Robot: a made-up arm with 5 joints.
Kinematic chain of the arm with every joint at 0, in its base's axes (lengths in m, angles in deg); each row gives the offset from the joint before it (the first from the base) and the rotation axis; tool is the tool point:
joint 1: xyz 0 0 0.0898 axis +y
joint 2: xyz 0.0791 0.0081 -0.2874 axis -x
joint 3: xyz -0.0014 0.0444 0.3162 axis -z
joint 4: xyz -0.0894 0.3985 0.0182 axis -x
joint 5: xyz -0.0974 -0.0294 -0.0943 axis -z
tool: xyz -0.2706 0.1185 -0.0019
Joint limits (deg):
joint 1: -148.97..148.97
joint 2: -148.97..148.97
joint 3: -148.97..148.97
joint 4: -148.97..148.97
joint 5: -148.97..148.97
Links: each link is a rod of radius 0.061 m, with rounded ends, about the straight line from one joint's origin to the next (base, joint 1, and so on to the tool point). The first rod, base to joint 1, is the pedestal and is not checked.
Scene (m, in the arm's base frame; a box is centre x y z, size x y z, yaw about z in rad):
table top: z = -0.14
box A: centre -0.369 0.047 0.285 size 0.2 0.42 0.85 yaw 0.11
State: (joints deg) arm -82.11 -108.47 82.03 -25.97 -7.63
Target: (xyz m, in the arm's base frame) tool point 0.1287 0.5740 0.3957
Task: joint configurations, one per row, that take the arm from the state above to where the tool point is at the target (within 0.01 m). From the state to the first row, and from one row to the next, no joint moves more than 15 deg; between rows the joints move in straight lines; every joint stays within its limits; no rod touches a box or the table.
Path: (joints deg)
1: -79.39 -94.34 90.00 -23.56 -8.29
2: -76.66 -80.21 97.97 -21.15 -8.95
3: -73.94 -66.08 105.93 -18.75 -9.61
4: -71.22 -51.95 113.90 -16.34 -10.26
5: -68.49 -37.82 121.87 -13.93 -10.92
6: -65.77 -23.68 129.84 -11.52 -11.58
7: -62.19 -21.82 117.75 -13.87 -13.04
8: -58.61 -19.96 105.67 -16.23 -14.49
9: -55.03 -18.10 93.59 -18.58 -15.94
10: -51.45 -16.24 81.50 -20.93 -17.40
11: -47.87 -14.38 69.42 -23.29 -18.85

